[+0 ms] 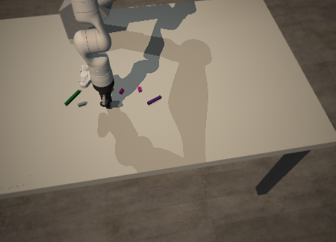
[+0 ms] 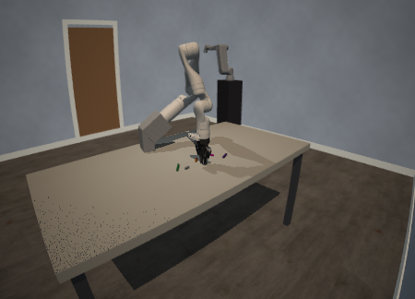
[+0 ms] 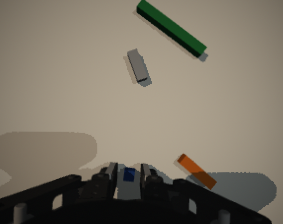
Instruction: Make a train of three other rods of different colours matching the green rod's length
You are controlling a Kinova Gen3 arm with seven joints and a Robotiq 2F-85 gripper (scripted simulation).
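Right now the blue rod is 2 cm below my hand. Also, from my hand: orange rod (7 cm behind, 1 cm to the right, 2 cm below); then grey rod (11 cm to the right, 2 cm below); then green rod (3 cm behind, 15 cm to the right, 2 cm below).
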